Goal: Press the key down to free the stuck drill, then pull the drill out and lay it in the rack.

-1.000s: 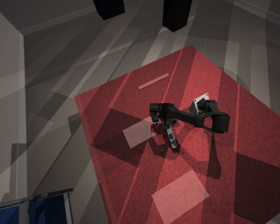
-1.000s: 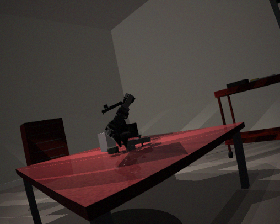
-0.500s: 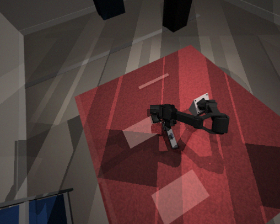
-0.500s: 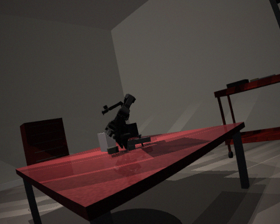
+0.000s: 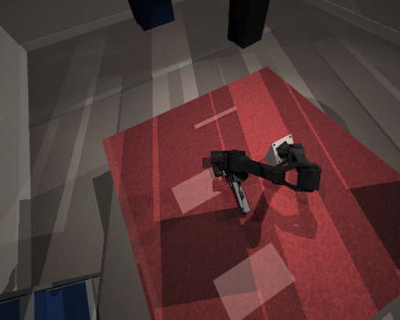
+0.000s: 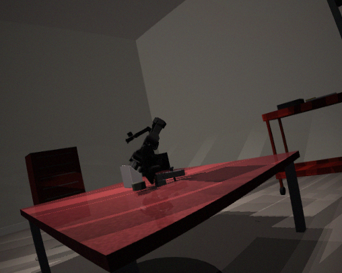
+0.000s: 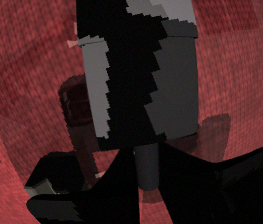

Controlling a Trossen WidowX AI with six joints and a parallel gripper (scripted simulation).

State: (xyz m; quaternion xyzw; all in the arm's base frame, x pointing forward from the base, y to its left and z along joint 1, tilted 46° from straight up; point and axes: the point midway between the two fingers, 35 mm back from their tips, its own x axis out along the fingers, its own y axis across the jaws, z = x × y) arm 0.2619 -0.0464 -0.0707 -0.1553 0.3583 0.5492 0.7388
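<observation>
Now: the drill 20 mm ahead of my gripper tip, 50 mm to the left of it and 30 mm above it.
</observation>
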